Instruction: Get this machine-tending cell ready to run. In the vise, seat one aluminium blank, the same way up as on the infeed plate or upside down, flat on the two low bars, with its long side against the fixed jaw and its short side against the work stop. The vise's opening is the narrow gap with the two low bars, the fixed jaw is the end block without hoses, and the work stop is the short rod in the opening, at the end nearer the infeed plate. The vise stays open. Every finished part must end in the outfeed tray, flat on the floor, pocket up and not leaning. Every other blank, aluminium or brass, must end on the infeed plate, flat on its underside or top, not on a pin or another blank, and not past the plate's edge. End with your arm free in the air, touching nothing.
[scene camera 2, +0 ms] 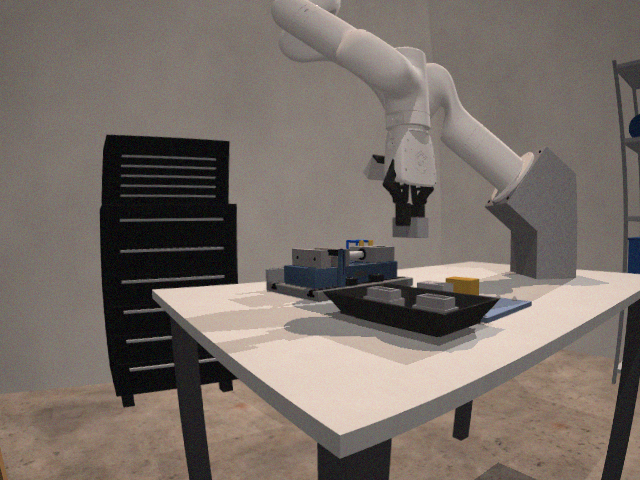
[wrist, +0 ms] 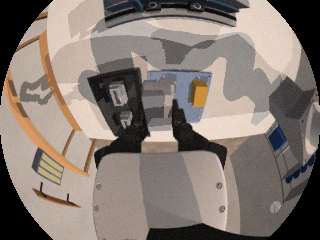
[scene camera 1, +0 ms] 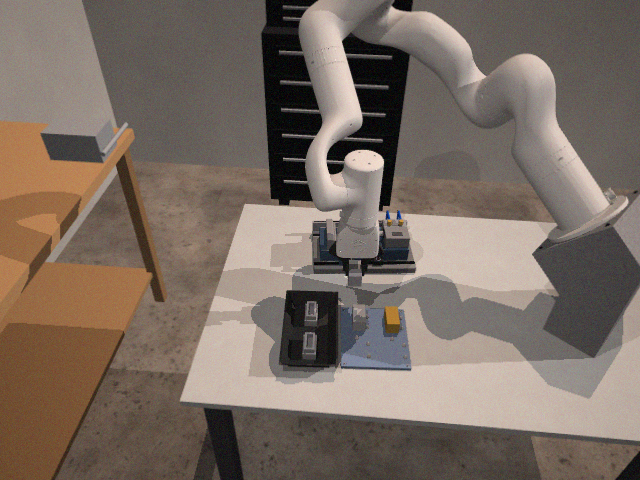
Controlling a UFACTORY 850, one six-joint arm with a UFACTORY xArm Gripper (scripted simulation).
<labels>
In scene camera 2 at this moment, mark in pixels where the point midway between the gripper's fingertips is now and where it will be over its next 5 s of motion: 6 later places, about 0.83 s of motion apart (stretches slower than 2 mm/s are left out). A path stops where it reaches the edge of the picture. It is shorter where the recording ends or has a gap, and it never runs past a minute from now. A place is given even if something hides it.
My gripper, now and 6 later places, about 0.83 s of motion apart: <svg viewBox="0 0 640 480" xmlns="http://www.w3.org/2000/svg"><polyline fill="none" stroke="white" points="410,225 325,225 318,225 317,227 318,234 318,238 318,241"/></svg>
</labels>
